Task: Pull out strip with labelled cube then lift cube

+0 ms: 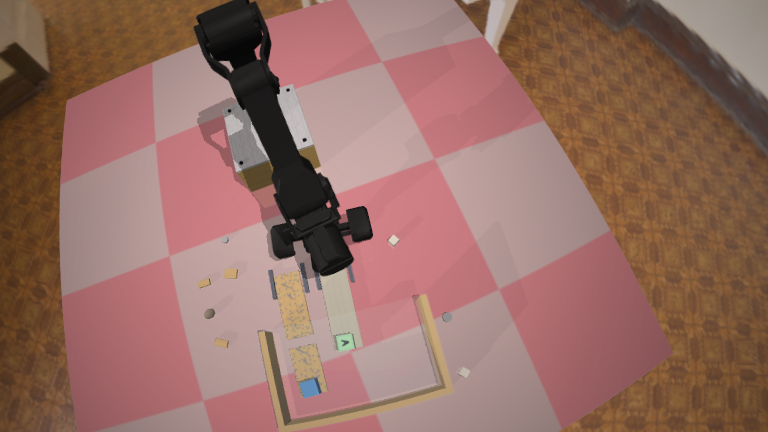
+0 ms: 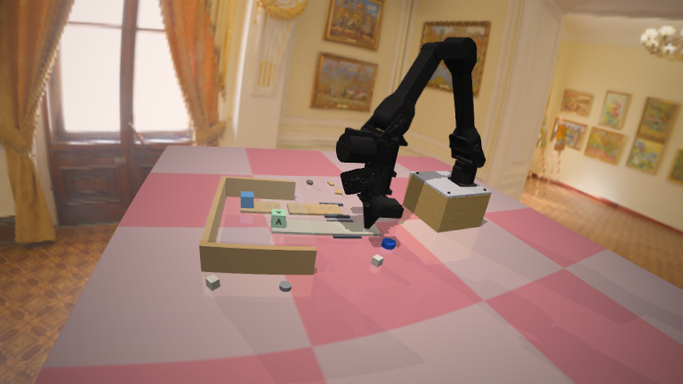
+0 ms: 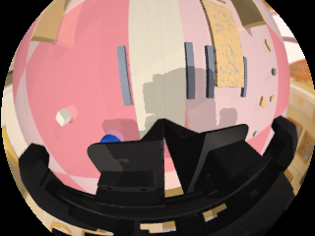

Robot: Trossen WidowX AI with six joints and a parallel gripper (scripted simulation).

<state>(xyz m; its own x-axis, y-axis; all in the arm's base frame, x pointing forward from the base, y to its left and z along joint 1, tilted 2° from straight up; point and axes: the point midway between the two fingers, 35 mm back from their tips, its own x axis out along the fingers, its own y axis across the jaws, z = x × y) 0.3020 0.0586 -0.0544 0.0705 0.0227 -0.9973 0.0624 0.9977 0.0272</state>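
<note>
Now: the blue disc 20 mm behind my gripper tip and 70 mm to the left of it. The rest, counted from my gripper tip: grey disc 210 mm ahead, 190 mm to the left.
</note>
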